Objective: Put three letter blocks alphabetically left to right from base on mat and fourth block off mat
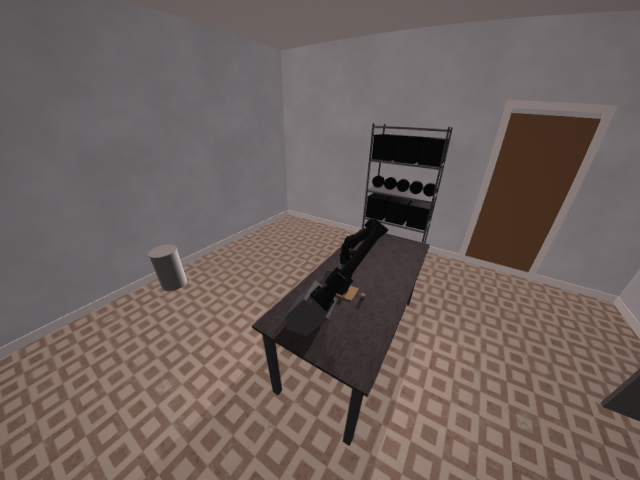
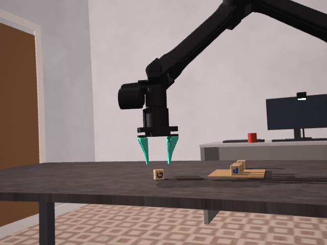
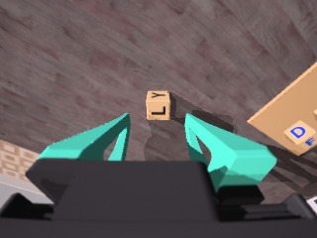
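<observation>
My hand is 200 mm past the mat, 100 mm to the left of it and 50 mm above it. Round my hand: block: 220 mm to the right, 200 mm behind, 40 mm below.
</observation>
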